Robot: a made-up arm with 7 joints.
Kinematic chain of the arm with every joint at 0, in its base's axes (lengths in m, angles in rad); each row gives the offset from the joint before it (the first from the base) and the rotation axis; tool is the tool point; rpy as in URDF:
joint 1: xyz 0 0 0.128 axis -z
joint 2: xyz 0 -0.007 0.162 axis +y
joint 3: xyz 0 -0.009 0.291 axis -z
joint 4: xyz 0 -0.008 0.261 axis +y
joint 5: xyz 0 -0.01 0.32 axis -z
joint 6: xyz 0 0 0.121 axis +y
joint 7: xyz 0 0 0.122 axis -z
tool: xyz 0 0 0 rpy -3.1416 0 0
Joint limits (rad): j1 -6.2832..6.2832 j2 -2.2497..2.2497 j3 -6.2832..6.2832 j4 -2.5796..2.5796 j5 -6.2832..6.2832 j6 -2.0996..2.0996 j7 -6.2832..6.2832
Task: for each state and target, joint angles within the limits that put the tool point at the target. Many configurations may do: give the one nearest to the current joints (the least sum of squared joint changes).
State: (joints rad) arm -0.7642 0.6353 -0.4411 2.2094 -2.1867 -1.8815 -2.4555
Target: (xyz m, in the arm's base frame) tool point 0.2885 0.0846 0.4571
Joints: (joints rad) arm -0.5219 0.2293 -0.2291 2.3665 -2.1771 -2.0016 -2.4555
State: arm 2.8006 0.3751 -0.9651 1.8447 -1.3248 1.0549 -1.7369
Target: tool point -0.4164 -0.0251 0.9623
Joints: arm 3.4299 -0.1511 -0.1557 1.4270 -1.3742 0.9705 -1.7369
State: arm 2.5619 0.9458 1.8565 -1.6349 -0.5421 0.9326 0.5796
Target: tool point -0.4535 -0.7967 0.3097
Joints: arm 2.5296 1.2743 2.0092 -1.2374 -0.5272 0.8775 0.5796
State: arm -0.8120 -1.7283 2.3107 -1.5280 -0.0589 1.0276 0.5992
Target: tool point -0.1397 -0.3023 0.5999
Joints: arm -1.3514 -1.8565 2.9023 -2.4534 -0.2553 1.0114 0.5992
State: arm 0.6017 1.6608 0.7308 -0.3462 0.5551 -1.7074 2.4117
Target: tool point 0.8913 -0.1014 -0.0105
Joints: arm 0.3293 2.0275 0.8459 -0.3361 0.6057 -1.7162 2.4117
